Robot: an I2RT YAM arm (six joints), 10 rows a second.
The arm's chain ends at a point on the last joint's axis. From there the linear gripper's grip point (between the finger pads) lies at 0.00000 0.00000 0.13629 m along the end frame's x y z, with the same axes.
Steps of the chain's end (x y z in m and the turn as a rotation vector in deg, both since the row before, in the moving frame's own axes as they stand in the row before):
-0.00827, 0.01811, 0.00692, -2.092, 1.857, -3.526
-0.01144, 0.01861, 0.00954, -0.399, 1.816, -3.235
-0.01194, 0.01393, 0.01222, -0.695, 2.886, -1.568
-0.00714, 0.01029, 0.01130, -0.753, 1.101, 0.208
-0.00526, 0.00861, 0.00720, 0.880, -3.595, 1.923
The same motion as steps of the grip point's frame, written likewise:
-0.00370, 0.02295, 0.00676, -2.092, 1.857, -3.526
-0.00710, 0.01944, 0.00947, -0.399, 1.816, -3.235
-0.00506, 0.01549, 0.01204, -0.695, 2.886, -1.568
-0.00452, 0.01209, 0.01126, -0.753, 1.101, 0.208
-0.01377, 0.00638, 0.00692, 0.880, -3.595, 1.923

